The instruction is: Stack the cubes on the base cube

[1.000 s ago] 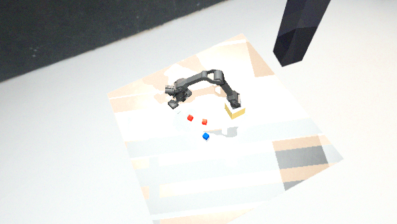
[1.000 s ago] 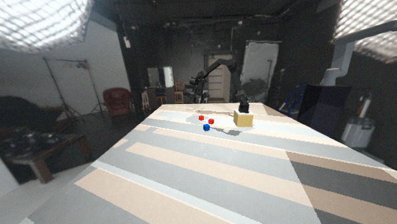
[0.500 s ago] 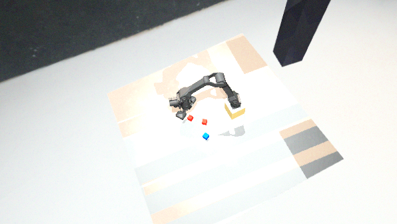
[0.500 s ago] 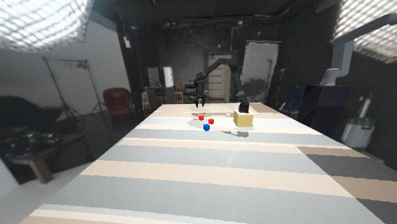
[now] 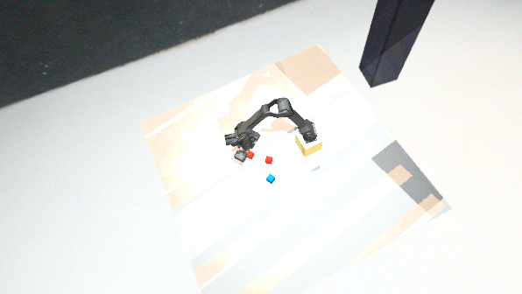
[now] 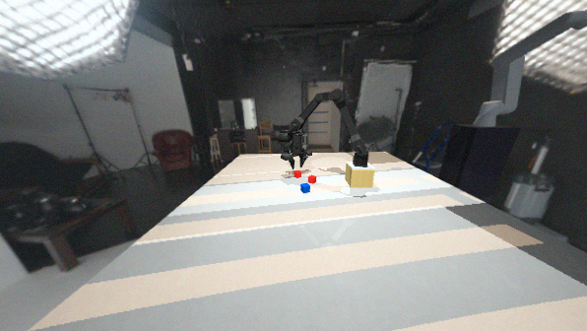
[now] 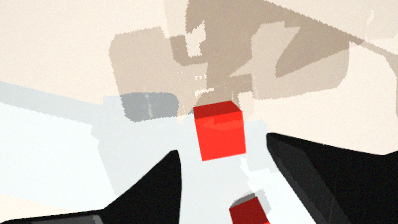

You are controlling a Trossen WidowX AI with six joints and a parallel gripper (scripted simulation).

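Now: gripper tip 70 mm past the blue cube, 180 mm to the right of it and 40 mm above it.
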